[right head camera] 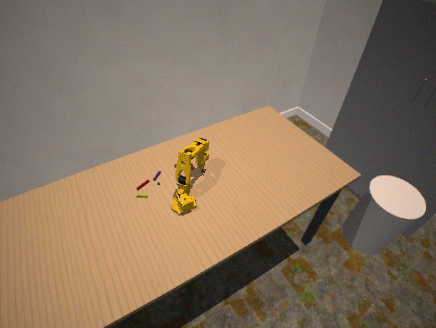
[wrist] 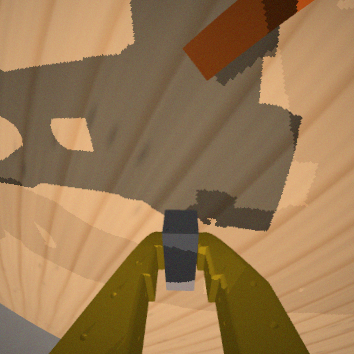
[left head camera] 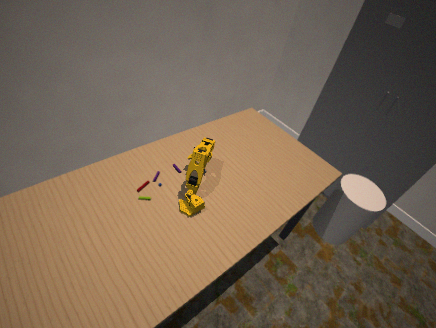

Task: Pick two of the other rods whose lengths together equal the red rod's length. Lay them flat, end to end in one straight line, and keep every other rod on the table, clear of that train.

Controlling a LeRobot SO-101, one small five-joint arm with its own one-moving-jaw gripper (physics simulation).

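Frame: origin at the arm's base, x ahead, y left, z up, level; centimetres.
Seen in the pictures: hand, tool point: (right head camera: pixel 200 170) (wrist: pixel 164 245); arm's base, link origin: (right head camera: pixel 182 201) (left head camera: pixel 188 202).
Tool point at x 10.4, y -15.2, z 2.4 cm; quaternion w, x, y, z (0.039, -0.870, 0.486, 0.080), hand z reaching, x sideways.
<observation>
Pixels of each thing's top centre, then the offset from my tool point to it. Level surfaces: height alone.
- short dark grey rod, top centre: (wrist: pixel 176 268) (right head camera: pixel 201 169) dx -0.1, dy -0.6, dz +0.5 cm
- orange rod, top centre: (wrist: pixel 264 7) (right head camera: pixel 192 165) dx +6.5, dy +1.5, dz -1.4 cm
- red rod, top centre: (left head camera: pixel 143 185) (right head camera: pixel 142 184) dx +7.5, dy +27.2, dz -1.4 cm
- green rod, top centre: (left head camera: pixel 144 197) (right head camera: pixel 141 195) dx +1.3, dy +29.8, dz -1.4 cm
- tiny blue rod, top centre: (left head camera: pixel 160 183) (right head camera: pixel 158 182) dx +4.4, dy +20.4, dz -1.4 cm
- wooden table, surface height: dz -2.4 cm
My gripper (wrist: pixel 180 250) (right head camera: pixel 203 169) is shut on a short dark grey rod (wrist: pixel 180 265) (right head camera: pixel 203 172), with a jaw on each side; its height above the table is hard to tell. An orange rod (wrist: pixel 230 40) (right head camera: pixel 192 165) lies beyond the jaws at the upper right of the wrist view. The red rod (left head camera: pixel 143 186) (right head camera: pixel 143 185) lies left of the arm. A purple rod (left head camera: pixel 156 176) (right head camera: pixel 157 176), a green rod (left head camera: pixel 144 198) (right head camera: pixel 142 196) and a tiny blue rod (left head camera: pixel 160 185) (right head camera: pixel 158 183) lie near it, apart. Another purple rod (left head camera: pixel 177 168) lies close to the arm, mostly hidden in the right head view.
The yellow arm (left head camera: pixel 195 170) (right head camera: pixel 183 165) stands on the wooden table (left head camera: pixel 100 240) (right head camera: pixel 100 250) and casts a shadow to its right. The table's front edge is below the arm's base. A grey bin (left head camera: pixel 340 220) (right head camera: pixel 375 225) stands on the floor past the right end.
</observation>
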